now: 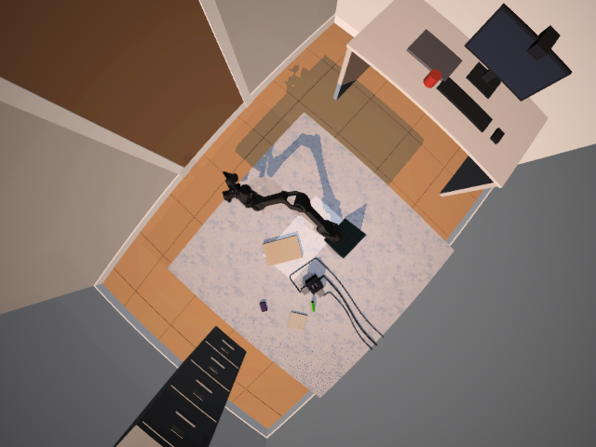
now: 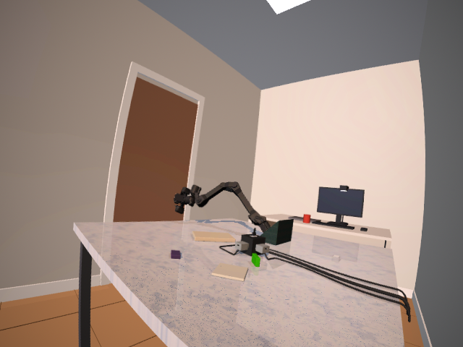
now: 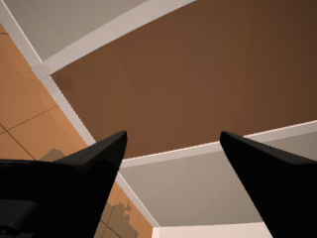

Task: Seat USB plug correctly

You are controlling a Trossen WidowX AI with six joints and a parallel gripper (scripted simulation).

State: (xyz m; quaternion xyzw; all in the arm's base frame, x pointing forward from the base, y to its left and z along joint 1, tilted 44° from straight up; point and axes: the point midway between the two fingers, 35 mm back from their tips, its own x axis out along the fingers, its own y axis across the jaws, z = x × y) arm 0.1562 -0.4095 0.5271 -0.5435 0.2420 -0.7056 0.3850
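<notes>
Now: the dark USB plug 77 cm to the left of my gripper tip, 15 cm ahead of it and 5 cm below it. Round my gripper tip: metal-rimmed socket: 77 cm to the left, 15 cm ahead, 7 cm below; purple block: 64 cm to the left, 46 cm ahead, 14 cm below; green block: 86 cm to the left, 26 cm ahead, 13 cm below.
</notes>
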